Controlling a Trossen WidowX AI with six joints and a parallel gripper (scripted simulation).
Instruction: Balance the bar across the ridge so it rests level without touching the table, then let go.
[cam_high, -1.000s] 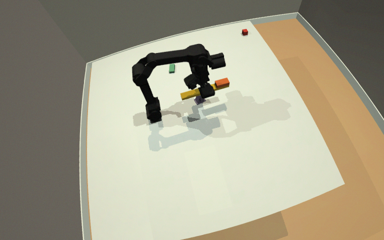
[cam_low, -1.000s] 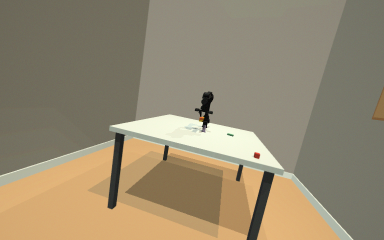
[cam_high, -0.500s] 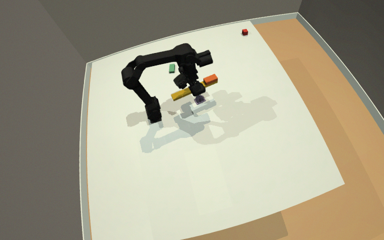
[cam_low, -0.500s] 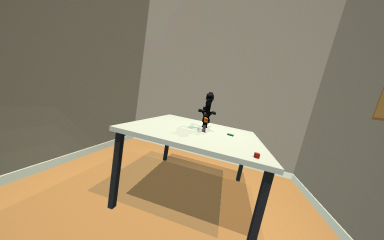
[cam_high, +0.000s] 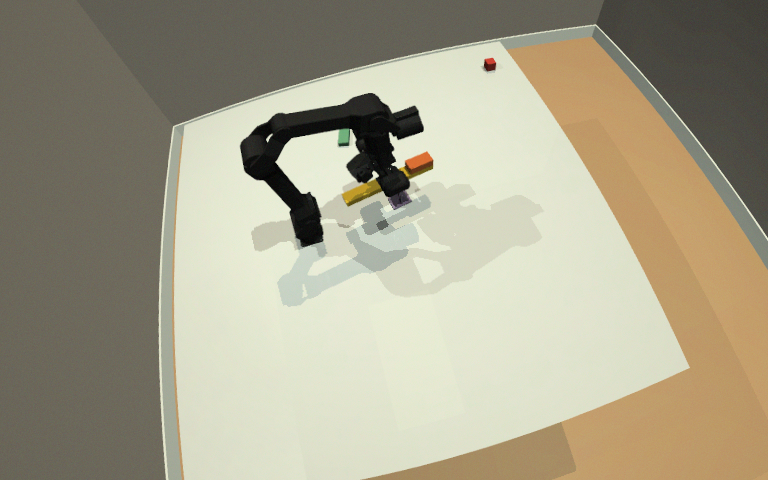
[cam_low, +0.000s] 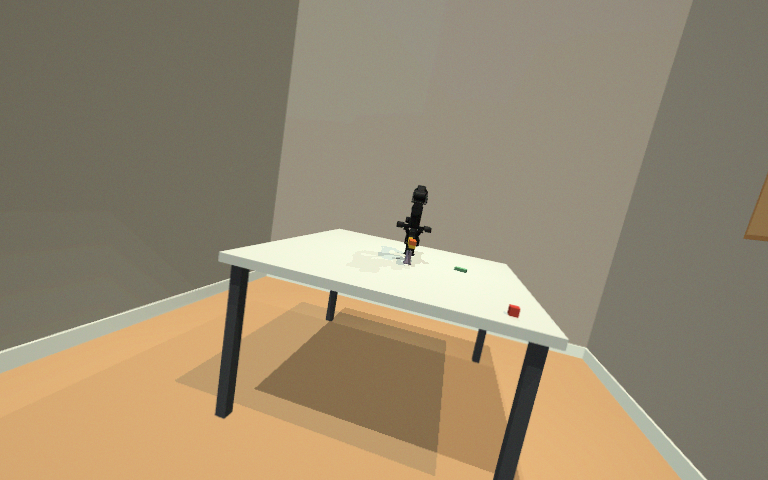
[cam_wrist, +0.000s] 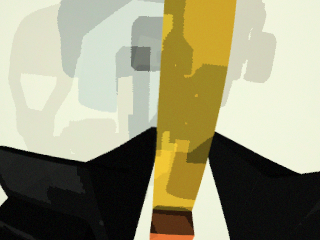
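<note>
My gripper tip is now 8 cm above the purple ridge, 3 cm short of it and 1 cm to the right of it. Round my gripper tip: small green block (29 cm to the left, 10 cm below, 8 cm behind); then small red cube (50 cm ahead, 47 cm to the left, 9 cm below).
</note>
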